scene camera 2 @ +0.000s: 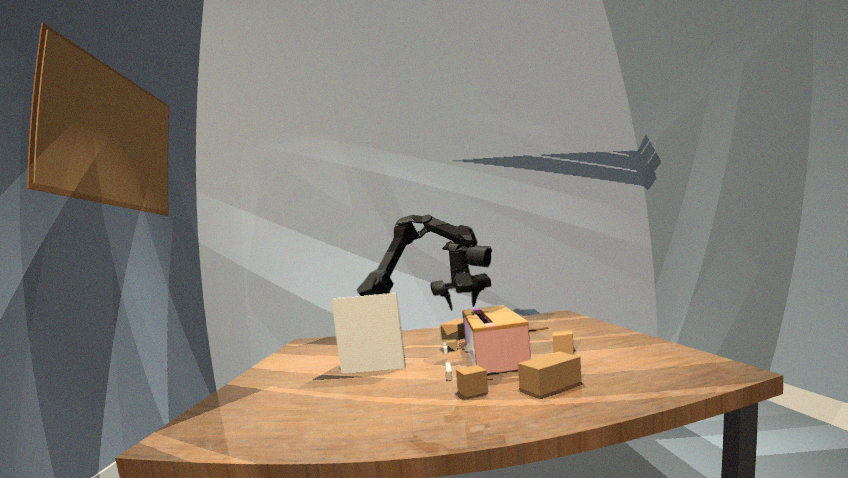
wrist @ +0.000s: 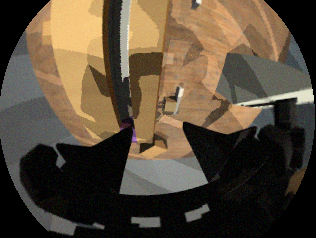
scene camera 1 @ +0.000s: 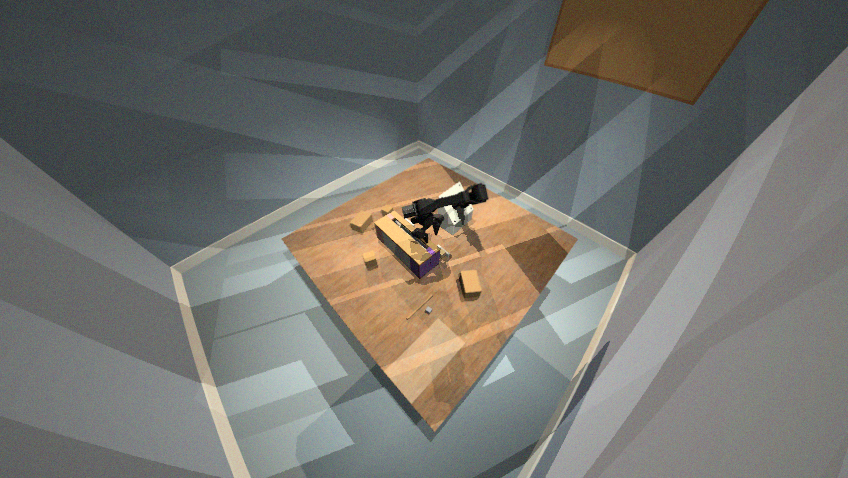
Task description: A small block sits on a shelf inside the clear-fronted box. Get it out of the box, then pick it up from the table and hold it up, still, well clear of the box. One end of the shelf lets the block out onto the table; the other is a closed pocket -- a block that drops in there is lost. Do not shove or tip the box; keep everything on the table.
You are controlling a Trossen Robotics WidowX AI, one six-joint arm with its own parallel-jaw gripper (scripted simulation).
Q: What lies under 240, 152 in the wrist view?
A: My gripper.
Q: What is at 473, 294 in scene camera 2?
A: My gripper.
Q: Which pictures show the long box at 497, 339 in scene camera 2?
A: Scene camera 2, the wrist view and scene camera 1: all of them.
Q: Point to a long box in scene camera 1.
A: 394, 231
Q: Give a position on a long box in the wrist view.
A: At 110, 65
